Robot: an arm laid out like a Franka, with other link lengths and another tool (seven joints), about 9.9 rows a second.
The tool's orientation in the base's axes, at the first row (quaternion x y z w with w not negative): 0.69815 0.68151 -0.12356 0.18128
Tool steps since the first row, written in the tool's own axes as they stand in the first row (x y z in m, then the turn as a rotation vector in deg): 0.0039 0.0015 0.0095 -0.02 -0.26 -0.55; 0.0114 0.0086 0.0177 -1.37 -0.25 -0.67; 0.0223 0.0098 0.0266 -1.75 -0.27 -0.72; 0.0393 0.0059 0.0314 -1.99 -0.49 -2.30; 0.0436 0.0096 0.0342 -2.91 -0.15 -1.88
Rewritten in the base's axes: 0.0024 -0.0005 -0.0101 -0.30 0.22 0.48; 0.0104 0.0028 -0.0201 -0.35 -0.96 1.16; 0.0127 0.0090 -0.0326 -0.39 -1.28 1.36; 0.0098 0.0224 -0.0444 -0.74 -0.83 2.87; 0.0139 0.0251 -0.0484 -0.41 -1.85 2.91
